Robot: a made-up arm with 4 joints.
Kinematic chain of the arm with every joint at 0, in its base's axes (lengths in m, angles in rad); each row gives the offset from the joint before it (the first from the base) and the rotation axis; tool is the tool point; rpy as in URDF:
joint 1: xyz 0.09 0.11 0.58 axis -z
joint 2: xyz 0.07 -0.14 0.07 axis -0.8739 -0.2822 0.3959
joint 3: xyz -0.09 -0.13 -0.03 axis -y
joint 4: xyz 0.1 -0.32 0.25 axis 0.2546 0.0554 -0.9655
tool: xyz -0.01 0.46 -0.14 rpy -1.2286 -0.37 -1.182
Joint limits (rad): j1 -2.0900..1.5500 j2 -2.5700..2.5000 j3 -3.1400..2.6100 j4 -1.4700..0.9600
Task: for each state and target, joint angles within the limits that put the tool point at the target. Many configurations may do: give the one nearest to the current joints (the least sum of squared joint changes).
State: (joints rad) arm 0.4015 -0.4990 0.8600 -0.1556
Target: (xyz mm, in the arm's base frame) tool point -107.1 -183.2 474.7
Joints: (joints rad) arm 0.0629 -0.0061 0.8367 -0.8201
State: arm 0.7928 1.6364 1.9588 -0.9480
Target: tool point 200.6 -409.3 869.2
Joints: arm 0.4276 1.3906 1.9640 -1.2108
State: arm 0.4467 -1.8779 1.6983 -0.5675
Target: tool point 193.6 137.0 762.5
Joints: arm 0.8164 -2.5274 1.9382 -0.7330
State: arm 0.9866 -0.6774 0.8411 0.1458
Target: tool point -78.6 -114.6 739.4
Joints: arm 1.0003 -1.0603 0.3922 0.1736
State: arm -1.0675 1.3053 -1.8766 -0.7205
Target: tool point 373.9 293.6 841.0
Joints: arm -1.3901 0.6662 -2.7348 -0.9715
